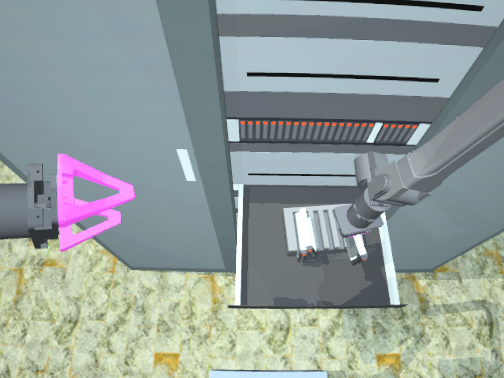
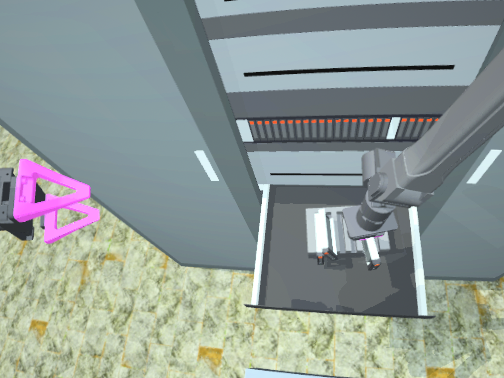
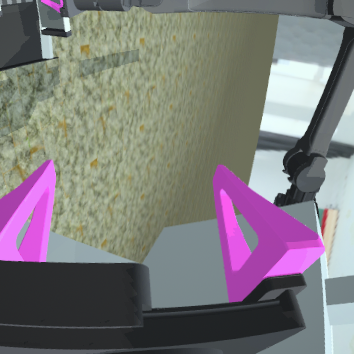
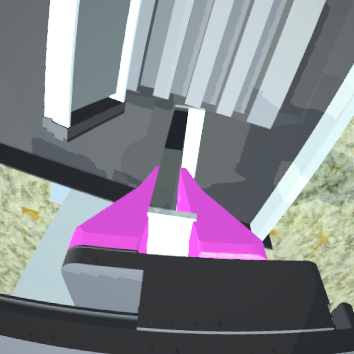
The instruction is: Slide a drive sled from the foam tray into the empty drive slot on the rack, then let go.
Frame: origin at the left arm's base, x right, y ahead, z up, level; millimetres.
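Where they show: left gripper, fingertip midpoint: [image 1: 126, 206] [image 2: 95, 204] [image 3: 136, 169]; right gripper, fingertip midpoint: [image 1: 344, 230] [image 2: 361, 233] [image 4: 170, 175].
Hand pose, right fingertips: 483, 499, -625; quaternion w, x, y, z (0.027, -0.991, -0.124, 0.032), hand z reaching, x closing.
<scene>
Things, the pixels of their top centre, and the offset from my right fingertips, as dx, dy, dz. "spot": a spot on its surface instead.
- dark drive sled, middle of its top: [image 4: 164, 306] [image 2: 370, 235] [image 1: 357, 232] [image 3: 67, 7] +11, -26, +59
- grey slotted foam tray, middle of its top: [image 4: 177, 25] [image 2: 346, 228] [image 1: 323, 226] -26, +60, -121
- white drive sled, middle of its top: [image 4: 77, 65] [image 2: 328, 229] [image 1: 310, 227] -75, +25, -47
- rack's drive row, surface spot: [image 2: 320, 130] [image 1: 308, 132] spot: -97, +202, +127
- dark pulled-out drawer, surface spot: [image 2: 340, 297] [image 1: 319, 292] spot: -38, -119, -176
My right gripper [image 1: 357, 235] [image 2: 372, 237] [image 4: 170, 175] is shut on a thin white and dark drive sled [image 1: 356, 249] [image 2: 371, 251] [image 3: 54, 24] [image 4: 192, 145]. It holds the sled above the right part of the grey slotted foam tray [image 1: 290, 237] [image 2: 311, 240] [image 4: 280, 75]. Another white drive sled [image 1: 304, 231] [image 2: 321, 235] [image 4: 60, 65] stands in the left part of the tray. The rack's drive row [image 1: 305, 131] [image 2: 320, 130] shows many orange-tipped drives; I cannot make out the empty slot. My left gripper [image 1: 127, 204] [image 2: 95, 204] [image 3: 136, 169] is open and empty, far left of the tray.
The tray lies in a dark pulled-out drawer [image 1: 315, 290] [image 2: 340, 297] with pale side walls below the drive row. Large grey cabinet panels [image 1: 100, 100] [image 2: 100, 90] flank the rack. The right arm [image 1: 450, 140] [image 2: 455, 120] reaches across the drawer's right side.
</scene>
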